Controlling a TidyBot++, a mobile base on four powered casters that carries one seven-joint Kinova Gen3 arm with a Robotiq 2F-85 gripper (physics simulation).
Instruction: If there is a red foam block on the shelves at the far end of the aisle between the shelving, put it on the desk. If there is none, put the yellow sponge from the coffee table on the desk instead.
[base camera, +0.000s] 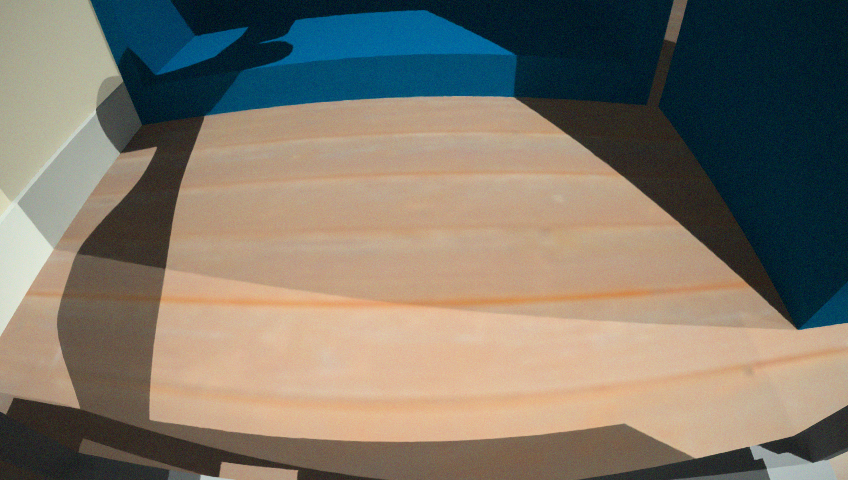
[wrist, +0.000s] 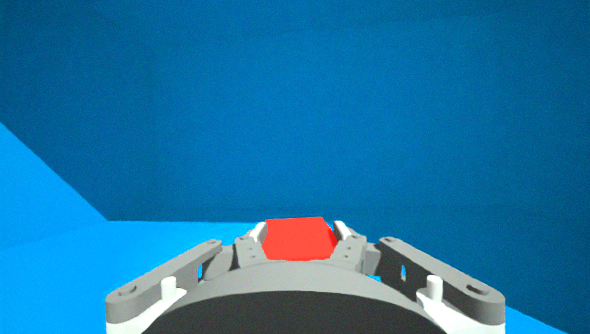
The gripper shows in the wrist view (300, 233); in the base camera view it is out of frame. A red foam block shows in the wrist view (300, 239); in the base camera view it is out of frame.
